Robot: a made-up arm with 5 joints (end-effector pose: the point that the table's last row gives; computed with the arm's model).
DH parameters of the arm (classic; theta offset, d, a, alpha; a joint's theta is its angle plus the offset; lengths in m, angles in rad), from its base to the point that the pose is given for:
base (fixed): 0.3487 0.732 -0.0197 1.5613
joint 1: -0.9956 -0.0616 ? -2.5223
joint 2: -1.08 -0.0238 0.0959 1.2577
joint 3: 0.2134 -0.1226 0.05 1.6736
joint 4: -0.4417 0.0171 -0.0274 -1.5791
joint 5: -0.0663 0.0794 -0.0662 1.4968
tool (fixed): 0.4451 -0.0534 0 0
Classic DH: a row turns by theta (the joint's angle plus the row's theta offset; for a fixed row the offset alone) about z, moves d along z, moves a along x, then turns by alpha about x.
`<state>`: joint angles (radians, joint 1 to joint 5).
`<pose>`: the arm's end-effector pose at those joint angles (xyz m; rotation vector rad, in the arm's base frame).
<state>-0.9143 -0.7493 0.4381 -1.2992 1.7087</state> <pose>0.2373 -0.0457 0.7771 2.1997 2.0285 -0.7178</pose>
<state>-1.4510 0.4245 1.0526 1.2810 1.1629</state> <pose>-0.1030 -0.0910 0.7840 2.8617 0.9576 0.7501</pose>
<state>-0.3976 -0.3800 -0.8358 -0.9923 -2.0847</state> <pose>0.1174 -0.1307 0.7074 -0.7156 -0.3533 -2.0209</pose>
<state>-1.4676 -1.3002 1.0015 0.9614 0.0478</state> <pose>0.0773 -0.0469 0.7830 1.2360 0.6362 1.1926</pose>
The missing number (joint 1, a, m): -0.1176
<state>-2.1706 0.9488 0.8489 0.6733 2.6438</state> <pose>-0.1096 -0.0146 0.7886 -2.0602 0.2447 -0.0974</pose>
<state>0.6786 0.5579 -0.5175 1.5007 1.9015</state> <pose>-0.0973 -0.0364 0.5963 0.4639 0.0580 1.9038</pose>
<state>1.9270 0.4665 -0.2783 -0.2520 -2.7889</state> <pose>0.0773 -0.0449 0.8197 1.1302 -1.3782 -2.2050</pose>
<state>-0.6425 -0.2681 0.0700 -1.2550 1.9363</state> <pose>0.1552 -0.1126 0.7268 -2.3967 -1.4309 0.3999</pose>
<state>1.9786 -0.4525 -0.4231 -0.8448 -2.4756</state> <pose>-0.0365 -0.1864 0.8183 1.8521 -1.0436 -2.1602</pose>
